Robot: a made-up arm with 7 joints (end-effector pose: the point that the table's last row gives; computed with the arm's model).
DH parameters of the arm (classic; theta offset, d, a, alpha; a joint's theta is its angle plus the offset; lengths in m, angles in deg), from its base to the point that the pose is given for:
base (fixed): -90 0.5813 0.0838 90
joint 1: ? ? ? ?
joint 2: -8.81 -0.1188 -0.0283 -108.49
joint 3: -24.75 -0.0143 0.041 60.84
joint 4: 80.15 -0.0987 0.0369 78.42
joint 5: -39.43 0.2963 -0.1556 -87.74
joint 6: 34.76 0.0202 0.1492 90
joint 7: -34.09 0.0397 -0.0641 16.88
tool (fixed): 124.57 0.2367 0 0
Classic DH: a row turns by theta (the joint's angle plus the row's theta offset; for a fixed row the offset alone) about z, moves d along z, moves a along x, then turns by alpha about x.
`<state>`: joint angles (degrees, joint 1 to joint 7).
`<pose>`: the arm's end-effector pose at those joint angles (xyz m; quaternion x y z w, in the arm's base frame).
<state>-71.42 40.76 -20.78 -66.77 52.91 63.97 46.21</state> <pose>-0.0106 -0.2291 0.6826 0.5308 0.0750 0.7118 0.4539</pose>
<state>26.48 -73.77 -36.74 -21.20 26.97 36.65 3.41</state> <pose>-0.1727 0.1343 0.5297 -0.4124 -0.4586 0.0919 0.7818</pose>
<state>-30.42 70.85 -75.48 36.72 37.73 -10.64 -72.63</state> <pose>0.1665 0.2988 0.3653 -0.6532 0.4835 0.1682 0.5579</pose>
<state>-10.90 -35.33 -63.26 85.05 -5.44 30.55 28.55</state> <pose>-0.0134 -0.3258 0.8730 0.3727 -0.1838 -0.3483 0.8403</pose>
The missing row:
joint 1: 86.43 -0.0141 -0.0148 -90.27
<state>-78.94 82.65 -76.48 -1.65 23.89 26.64 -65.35</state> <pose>0.0025 0.1870 0.7751 -0.3075 0.3168 0.3599 0.8219</pose>
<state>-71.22 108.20 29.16 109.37 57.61 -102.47 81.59</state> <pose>0.1101 0.0191 -0.1606 -0.9501 0.1830 -0.2346 0.0941</pose>
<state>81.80 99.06 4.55 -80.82 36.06 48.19 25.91</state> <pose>0.1500 0.1456 0.5538 -0.2103 0.7462 0.0378 0.6305</pose>
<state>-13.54 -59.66 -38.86 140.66 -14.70 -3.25 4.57</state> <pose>0.0517 -0.6452 0.5290 0.6896 0.1439 -0.2669 0.6576</pose>
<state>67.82 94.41 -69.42 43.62 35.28 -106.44 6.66</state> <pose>-0.0726 -0.0179 0.1037 0.1175 -0.8881 -0.4330 0.0994</pose>
